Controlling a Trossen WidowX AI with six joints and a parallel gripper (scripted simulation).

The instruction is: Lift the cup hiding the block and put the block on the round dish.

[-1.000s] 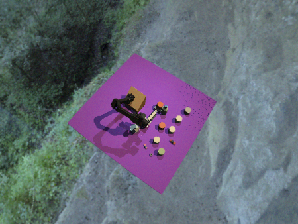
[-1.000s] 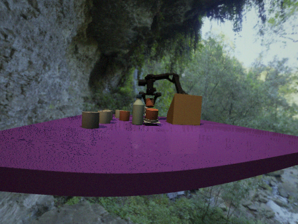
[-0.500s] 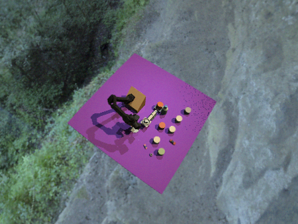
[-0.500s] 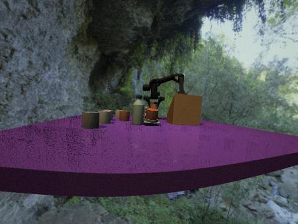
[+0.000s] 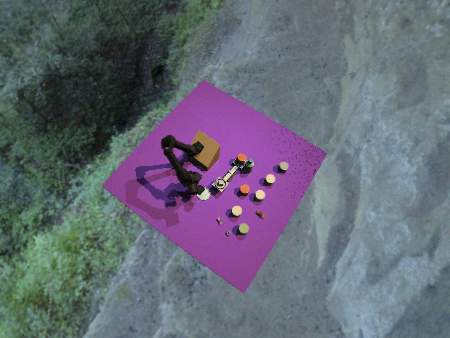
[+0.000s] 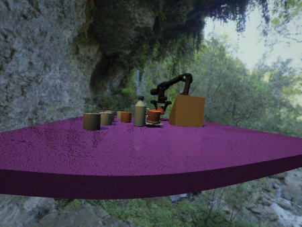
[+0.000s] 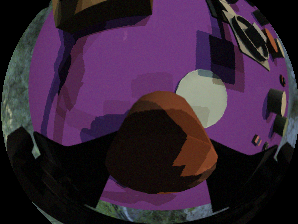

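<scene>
Right now my gripper tip is 8 cm above the round dish, 7 cm short of it and 4 cm to the right of it. Round my gripper tip: grey bottle 42 cm to the left, 17 cm ahead, 3 cm above; balance beam 29 cm to the left, 11 cm ahead, 4 cm below.
</scene>
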